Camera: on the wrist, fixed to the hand. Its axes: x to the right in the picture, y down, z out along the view.
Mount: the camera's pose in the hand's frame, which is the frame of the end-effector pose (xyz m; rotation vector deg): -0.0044 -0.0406 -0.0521 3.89 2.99 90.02
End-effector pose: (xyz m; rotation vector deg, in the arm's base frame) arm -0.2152 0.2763 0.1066 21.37 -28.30 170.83
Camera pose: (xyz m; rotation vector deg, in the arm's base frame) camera -0.2172 0.3315 0.0701 6.44 22.05 -95.07
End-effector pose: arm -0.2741 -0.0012 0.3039 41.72 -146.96 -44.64
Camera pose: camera -0.2311 -0.0490 0.3197 -66.93 -123.67 -4.95
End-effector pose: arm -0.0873 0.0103 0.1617 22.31 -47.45 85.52
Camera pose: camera -0.0351 0.0399 0.1338 23.65 61.31 -166.71
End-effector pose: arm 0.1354 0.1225 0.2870 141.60 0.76 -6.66
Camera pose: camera 0.1336 0.1867 0.3030 107.15 -103.41 34.96
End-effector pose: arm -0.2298 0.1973 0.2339 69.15 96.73 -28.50
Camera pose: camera -0.2898 0.2175 0.2533 121.50 20.39 26.53
